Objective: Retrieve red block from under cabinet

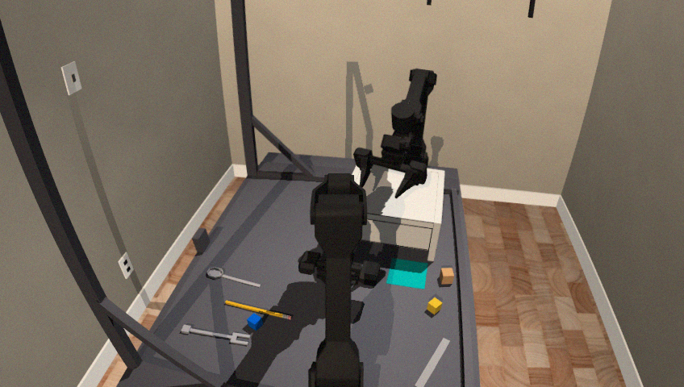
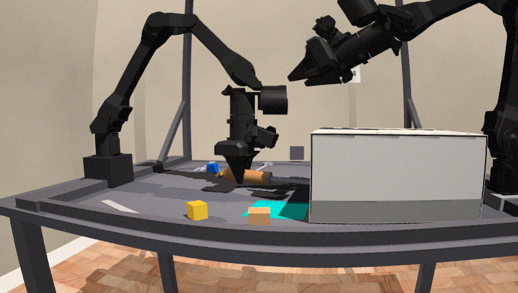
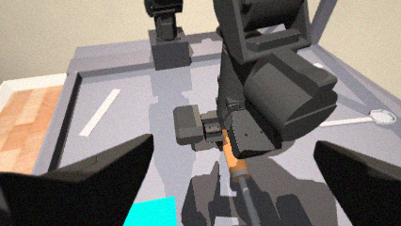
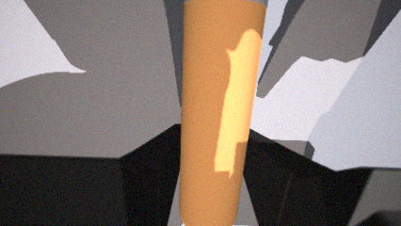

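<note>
Now: the teal square 150 mm ahead of my right hand, 120 mm to the left of it and 40 mm below it. The rest, counted from my right hand: orange-handled tool: 140 mm to the left, 30 mm below, 30 mm ahead; blue block: 160 mm to the right, 160 mm behind, 30 mm below; pencil: 170 mm behind, 120 mm to the right, 40 mm below.
</note>
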